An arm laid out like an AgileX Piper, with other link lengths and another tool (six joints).
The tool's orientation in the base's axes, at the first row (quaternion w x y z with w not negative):
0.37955 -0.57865 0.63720 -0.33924
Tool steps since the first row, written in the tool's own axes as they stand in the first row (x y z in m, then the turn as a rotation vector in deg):
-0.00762 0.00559 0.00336 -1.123 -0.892 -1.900
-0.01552 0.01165 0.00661 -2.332 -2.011 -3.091
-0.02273 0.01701 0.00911 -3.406 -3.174 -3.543
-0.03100 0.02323 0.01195 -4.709 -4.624 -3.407
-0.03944 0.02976 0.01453 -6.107 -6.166 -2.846
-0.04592 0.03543 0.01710 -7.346 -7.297 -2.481
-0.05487 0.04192 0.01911 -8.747 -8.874 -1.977
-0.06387 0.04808 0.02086 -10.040 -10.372 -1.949
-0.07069 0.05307 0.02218 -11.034 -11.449 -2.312
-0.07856 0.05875 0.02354 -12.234 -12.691 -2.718
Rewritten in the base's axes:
0.00058 0.00816 -0.00580 -1.189 1.015 1.795
0.00086 0.01665 -0.01192 -1.645 2.097 3.454
0.00078 0.02438 -0.01714 -1.438 3.046 4.783
0.00063 0.03325 -0.02318 -0.568 4.198 6.100
0.00012 0.04232 -0.02934 0.723 5.439 7.301
-0.00008 0.04936 -0.03493 1.638 6.561 8.224
-0.00106 0.05892 -0.04074 2.896 7.800 9.484
-0.00210 0.06851 -0.04614 3.694 8.937 10.893
-0.00305 0.07580 -0.05050 3.934 9.815 12.098
-0.00425 0.08421 -0.05539 4.225 10.882 13.485

